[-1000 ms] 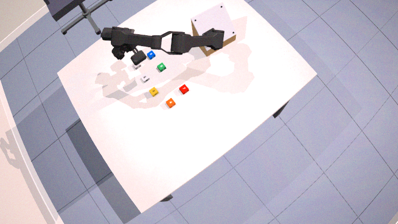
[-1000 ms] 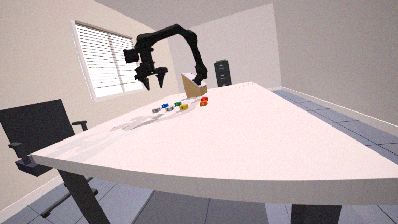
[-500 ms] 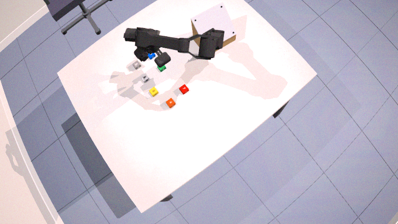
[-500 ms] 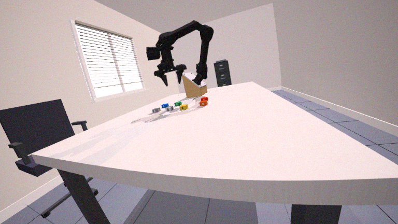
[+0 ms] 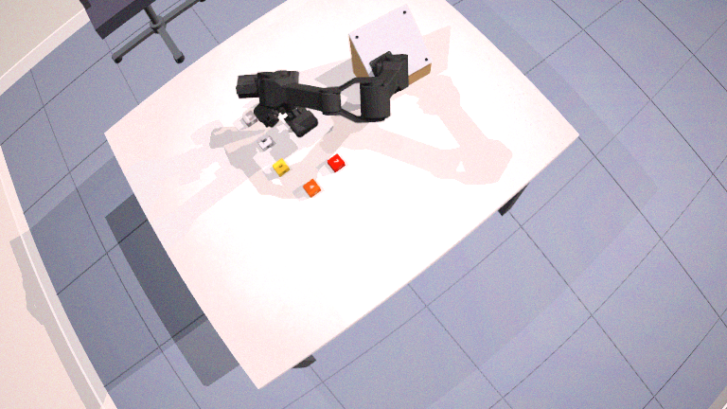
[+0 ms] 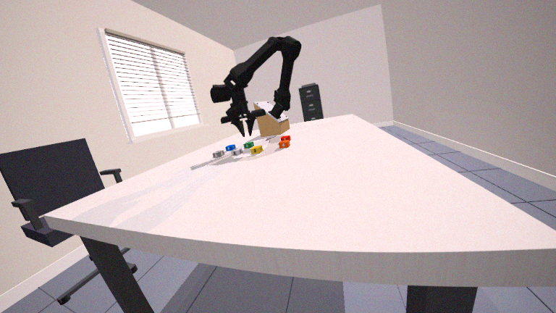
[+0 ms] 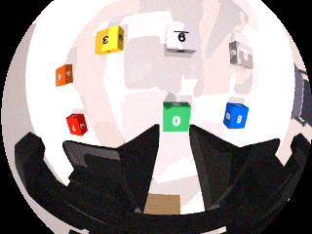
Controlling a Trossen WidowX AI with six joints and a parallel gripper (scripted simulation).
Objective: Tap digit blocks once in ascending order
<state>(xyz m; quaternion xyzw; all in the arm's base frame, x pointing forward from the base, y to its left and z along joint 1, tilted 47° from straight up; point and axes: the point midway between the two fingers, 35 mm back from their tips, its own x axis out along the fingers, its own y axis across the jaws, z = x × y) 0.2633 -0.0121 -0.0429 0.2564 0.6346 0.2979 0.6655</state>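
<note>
Now: gripper tip 40 mm above the green block. Also, from my gripper tip: white block 90 mm ahead, 40 mm below; blue block 100 mm to the right, 40 mm below; yellow block 90 mm ahead, 80 mm to the left, 40 mm below.
</note>
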